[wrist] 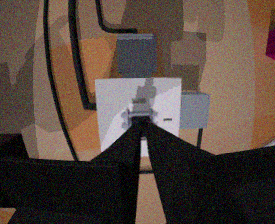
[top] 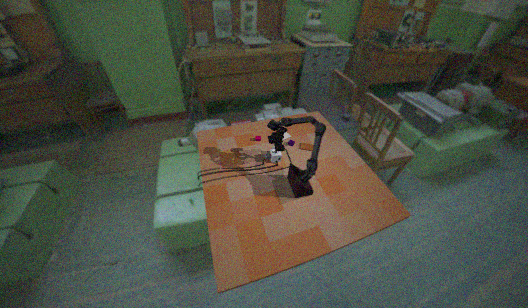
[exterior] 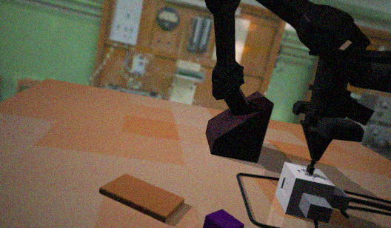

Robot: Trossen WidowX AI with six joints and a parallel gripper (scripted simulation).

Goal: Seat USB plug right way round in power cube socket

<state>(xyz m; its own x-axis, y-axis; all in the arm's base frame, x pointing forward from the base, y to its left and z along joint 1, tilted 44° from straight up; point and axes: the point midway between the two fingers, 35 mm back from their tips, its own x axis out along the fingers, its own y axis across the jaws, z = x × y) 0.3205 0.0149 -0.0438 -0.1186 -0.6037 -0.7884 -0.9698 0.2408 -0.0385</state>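
My gripper tip is now 20 mm above the usb plug. From my gripper tip the other things lie so: purple block (110 mm ahead, 200 mm to the right, 90 mm below); USB socket (40 mm below); magenta block (260 mm ahead, 50 mm to the left, 90 mm below).
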